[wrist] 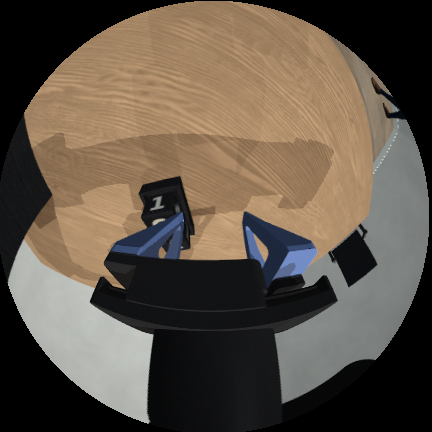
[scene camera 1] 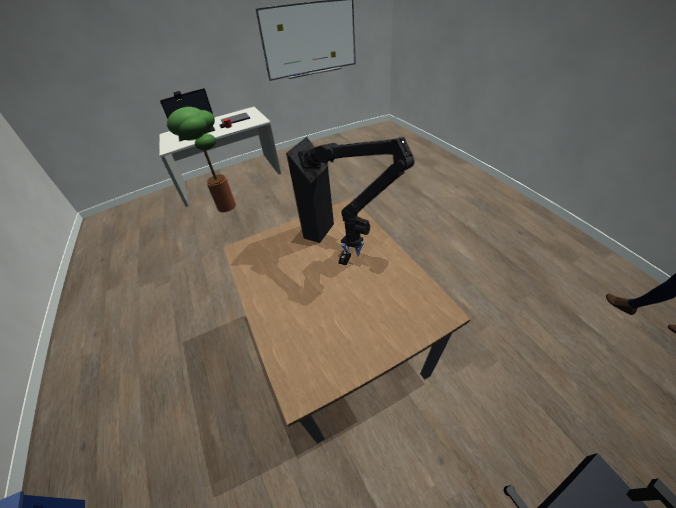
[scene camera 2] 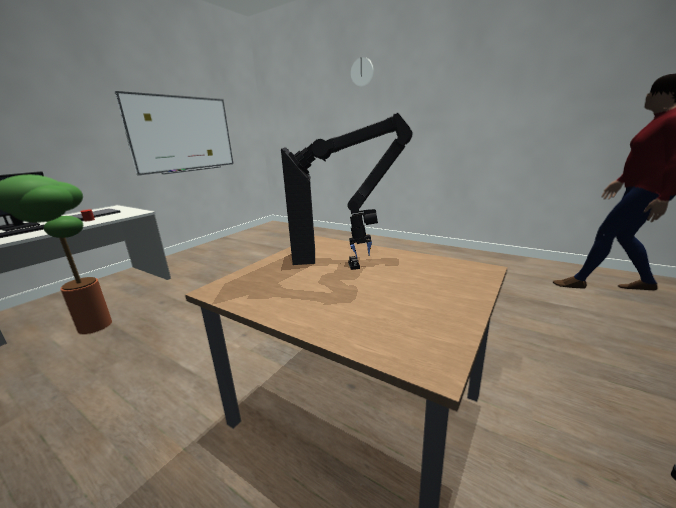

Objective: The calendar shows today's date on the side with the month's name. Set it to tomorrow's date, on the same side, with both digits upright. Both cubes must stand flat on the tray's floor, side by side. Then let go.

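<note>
The small black calendar stands on the table below my gripper's fingers. In the wrist view its dark tray lies left of the middle, partly behind the left finger. A black cube in it shows a white 1. Part of another light digit shows just below the 1, cut off by the finger; I cannot read it. The month's name and the rest of the cubes are hidden or too small to tell. My gripper is open and empty, its left fingertip over or beside the tray.
The arm's black pedestal stands at the back of the wooden table. Beyond it are a white desk, a potted plant and a person, all away from the table.
</note>
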